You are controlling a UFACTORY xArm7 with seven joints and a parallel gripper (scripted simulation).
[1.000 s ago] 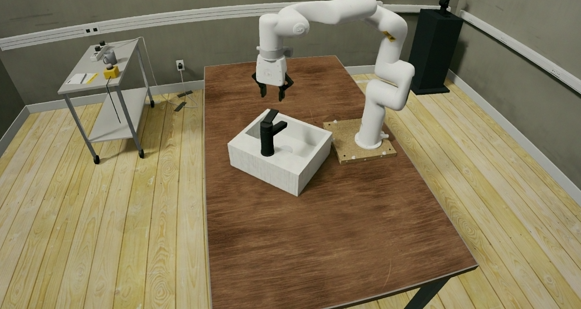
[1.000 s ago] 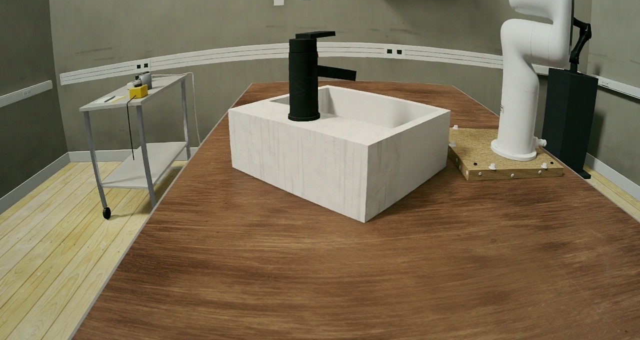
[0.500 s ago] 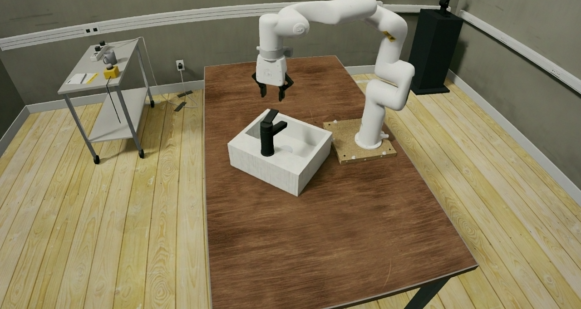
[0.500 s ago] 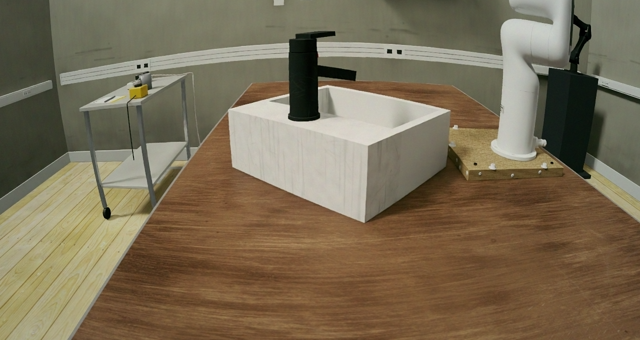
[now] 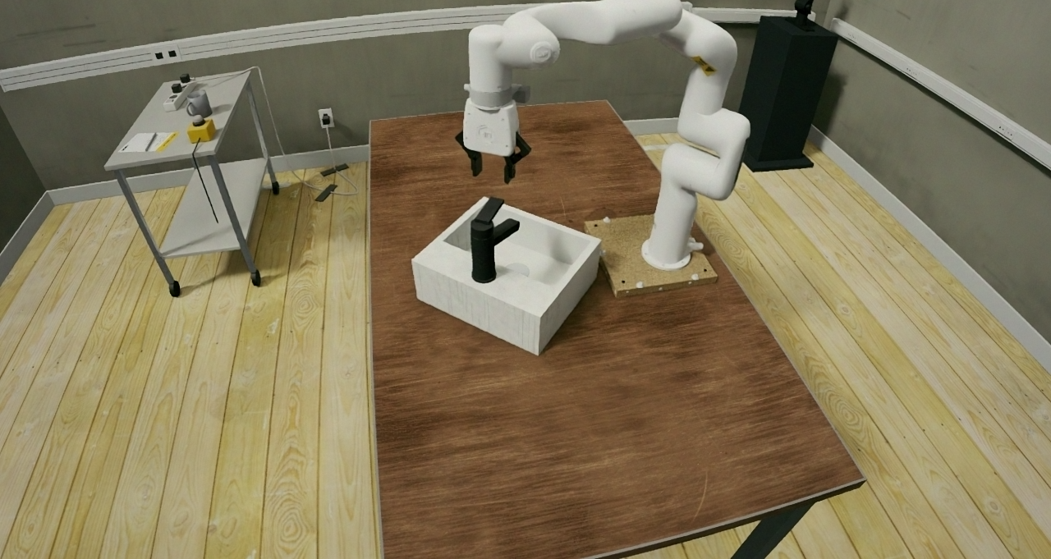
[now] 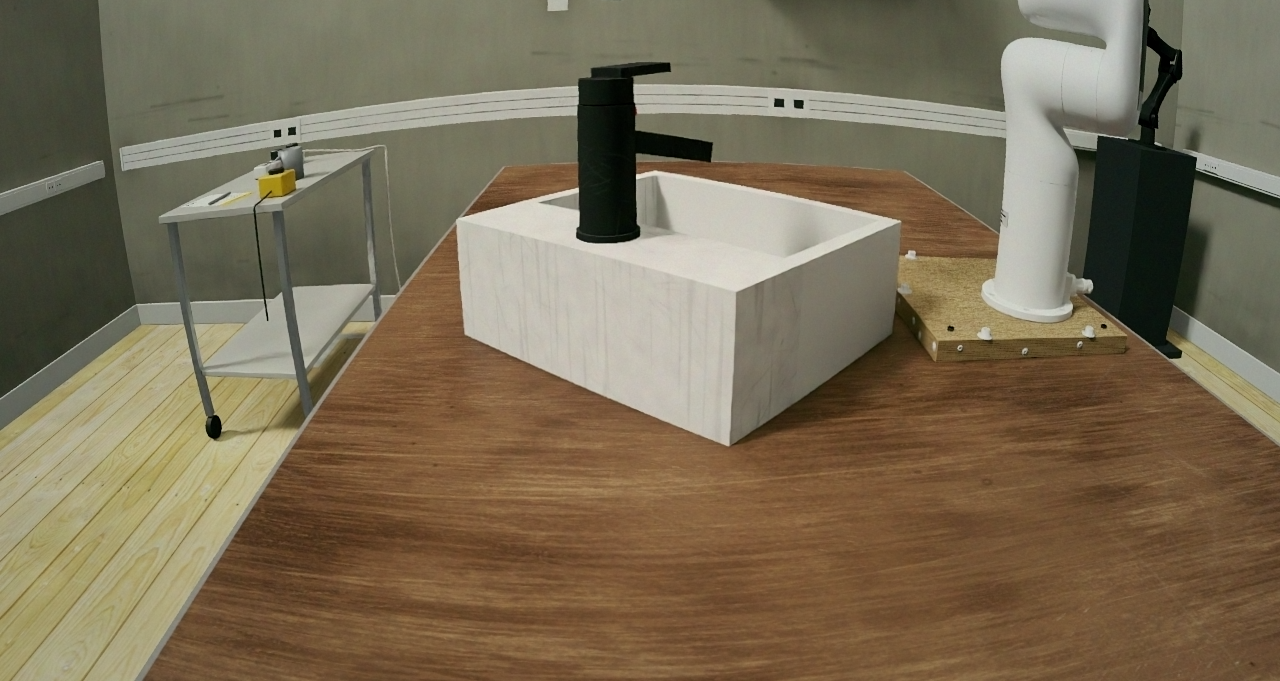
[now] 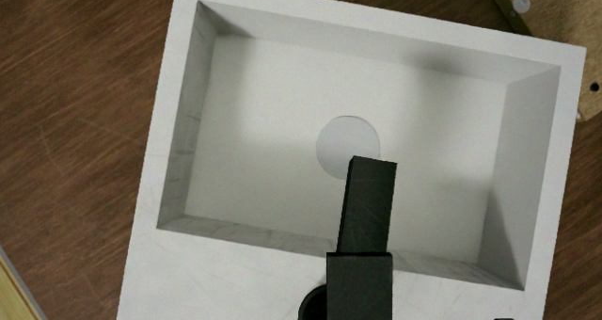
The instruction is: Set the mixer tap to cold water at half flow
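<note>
The lever lies 9 cm below my hand, 2 cm to the left of it and 1 cm ahead of it. The rest, counted from my hand: black mixer tap: 13 cm below, 3 cm to the left, 2 cm ahead; then white sink block: 32 cm below, 5 cm behind, 4 cm to the right.
</note>
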